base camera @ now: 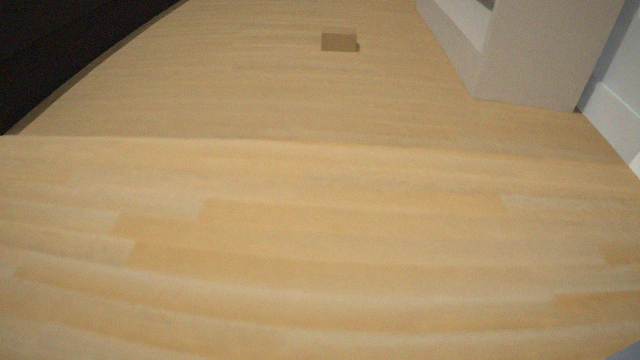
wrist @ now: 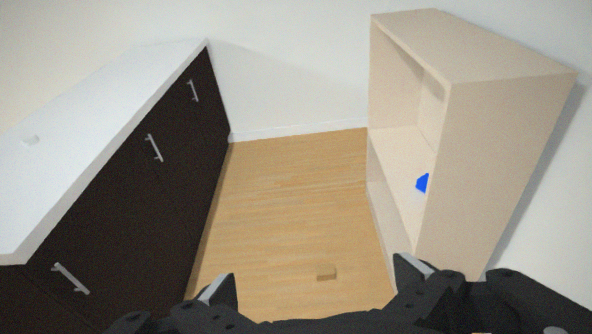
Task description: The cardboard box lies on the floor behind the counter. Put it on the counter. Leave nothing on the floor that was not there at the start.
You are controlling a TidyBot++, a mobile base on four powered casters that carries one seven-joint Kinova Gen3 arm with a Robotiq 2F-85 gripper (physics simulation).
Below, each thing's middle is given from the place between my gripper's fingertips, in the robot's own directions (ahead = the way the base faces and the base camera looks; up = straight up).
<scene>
Right now the cardboard box (base camera: pixel 343 39) is 116 cm below my hand, 71 cm ahead of it and 7 cm to the right of it.
</scene>
